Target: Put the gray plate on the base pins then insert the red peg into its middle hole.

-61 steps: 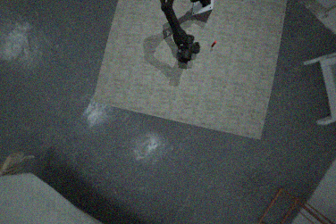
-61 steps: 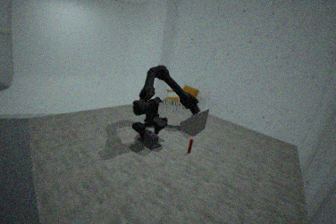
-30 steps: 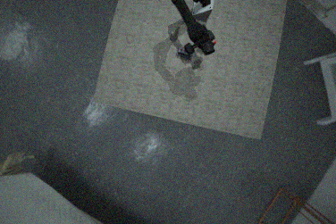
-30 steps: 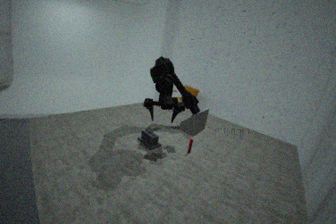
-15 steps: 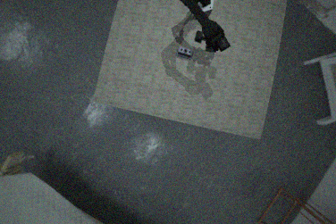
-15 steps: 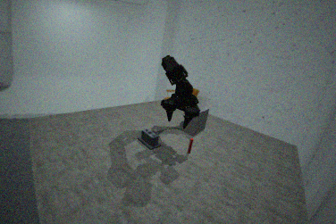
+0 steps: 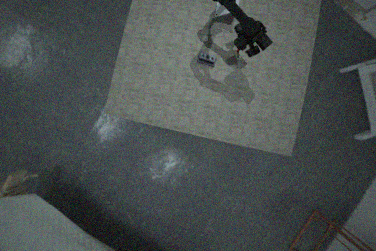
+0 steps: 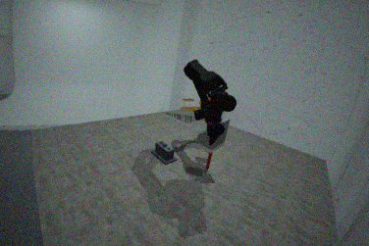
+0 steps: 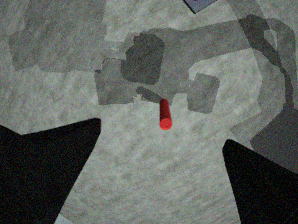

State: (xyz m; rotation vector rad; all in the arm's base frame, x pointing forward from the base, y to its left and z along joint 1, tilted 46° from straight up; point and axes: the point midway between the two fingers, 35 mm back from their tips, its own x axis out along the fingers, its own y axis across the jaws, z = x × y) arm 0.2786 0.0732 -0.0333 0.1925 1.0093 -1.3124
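Now: gripper tip 20 mm past the red peg, 10 mm to the right of it and 100 mm above it. Also, from my gripper tip: gray plate: 60 mm ahead, 190 mm to the right, 100 mm below.
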